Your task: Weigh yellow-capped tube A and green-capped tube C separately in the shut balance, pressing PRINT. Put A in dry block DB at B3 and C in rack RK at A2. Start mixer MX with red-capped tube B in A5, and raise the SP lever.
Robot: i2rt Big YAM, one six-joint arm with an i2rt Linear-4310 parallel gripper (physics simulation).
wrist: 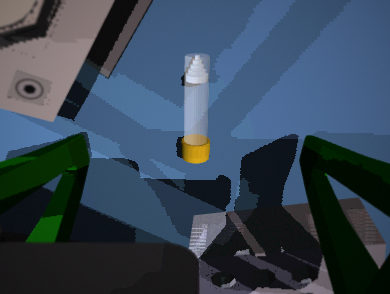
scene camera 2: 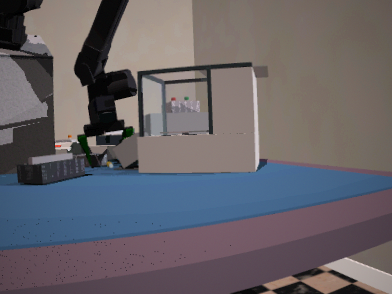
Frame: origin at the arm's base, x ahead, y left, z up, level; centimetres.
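Seen in the pictures: gripper, between the fingertips: [wrist: 194,147] [scene camera 2: 109,161]; arm's base, origin of its link: [scene camera 2: 8,42].
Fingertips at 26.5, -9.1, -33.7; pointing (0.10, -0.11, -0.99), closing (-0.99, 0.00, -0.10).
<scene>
Offsets run from my fingertips to a thing's top centre, as dx, dy, dz. "spot": to the spot under its first point. Level surfaces: height alone.
Yellow-capped tube A {+0.0, -1.5, +0.2} [wrist: 196,112] lies on its side on the blue mat, cap toward the bottom of the wrist view; a small, partly hidden bit of it [scene camera 2: 110,164] shows low beside the balance. My gripper [scene camera 2: 108,156] [wrist: 194,147] is wide open and empty, low over the mat, with its green fingers apart on either side of the tube's cap end. The balance {spot: +20.7, -29.1, +12.3} [scene camera 2: 234,102] stands right of the gripper in the scene view. Through its glass a red-capped tube [scene camera 2: 173,104] and a green-capped tube [scene camera 2: 186,104] show upright in a pale rack.
A dark slotted rack {-13.8, -19.5, +3.6} [scene camera 2: 50,171] stands at the left front on the blue mat {dz -1.2} [scene camera 2: 200,200]. An orange cap {-9.1, +45.1, +7.4} [scene camera 2: 69,136] shows behind it. In the wrist view, a pale device with a round mark {spot: +4.0, -3.9, +4.1} [wrist: 29,89] is at upper left and a block with dark holes {spot: -0.7, +4.9, -0.3} [wrist: 207,225] at lower right.
</scene>
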